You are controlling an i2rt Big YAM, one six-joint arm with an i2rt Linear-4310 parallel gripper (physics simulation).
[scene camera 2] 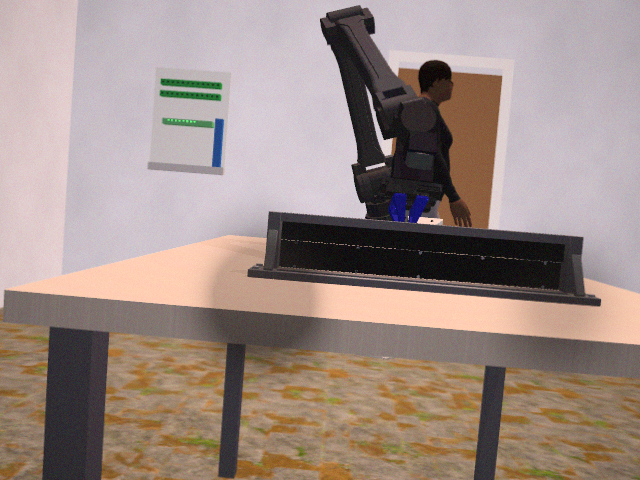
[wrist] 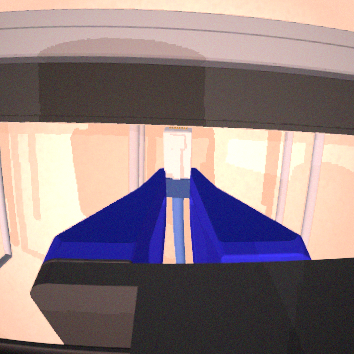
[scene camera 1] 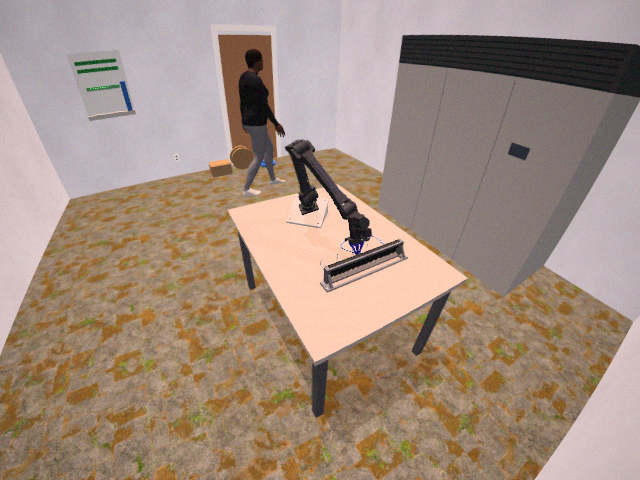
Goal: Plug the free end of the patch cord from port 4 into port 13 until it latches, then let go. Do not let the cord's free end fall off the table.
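Frame: origin at the arm's base, x down, y right, z back, level; millimetres.
Seen in the pictures: gripper, between the fingertips: (wrist: pixel 177 178); arm's base, origin of its link: (scene camera 1: pixel 308 207).
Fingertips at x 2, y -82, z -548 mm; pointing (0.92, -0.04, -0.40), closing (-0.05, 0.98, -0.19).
Note:
Offsets run from my fingertips to a thing's top centre. "spot": to the spot under its first point. Level surfaces: height alone.
The patch cord's clear plug @(dy -4, dx -17, dz -12 mm) (wrist: pixel 177 152) points at the patch panel @(dy -24, dx -35, dz -7 mm) (scene camera 1: pixel 327 277) (scene camera 2: pixel 465 231) (wrist: pixel 275 100) in the wrist view. Its gold-contact tip shows right at the panel's near edge, outside it. The blue cord @(spot: dy +6, dx +0, dz +27 mm) (wrist: pixel 178 230) runs back from the plug between the fingers. My gripper (scene camera 1: pixel 356 252) (scene camera 2: pixel 407 220) (wrist: pixel 177 178) is shut on the plug's dark blue boot, on the arm's side of the panel. In scene camera 2 the panel hides the fingertips. The port openings and numbers do not show, so which port the plug faces cannot be told.
The panel stands across the table @(dx +66 mm) (scene camera 1: pixel 294 279) (scene camera 2: pixel 155 279). Pale upright-looking rods @(spot: dy +77, dx +48, dz -6 mm) (wrist: pixel 285 175) flank the plug in the wrist view. The arm's white base plate (scene camera 1: pixel 305 221) is at the table's back. A person (scene camera 1: pixel 254 103) (scene camera 2: pixel 436 85) stands behind the table. A large grey cabinet (scene camera 1: pixel 465 155) is at the right.

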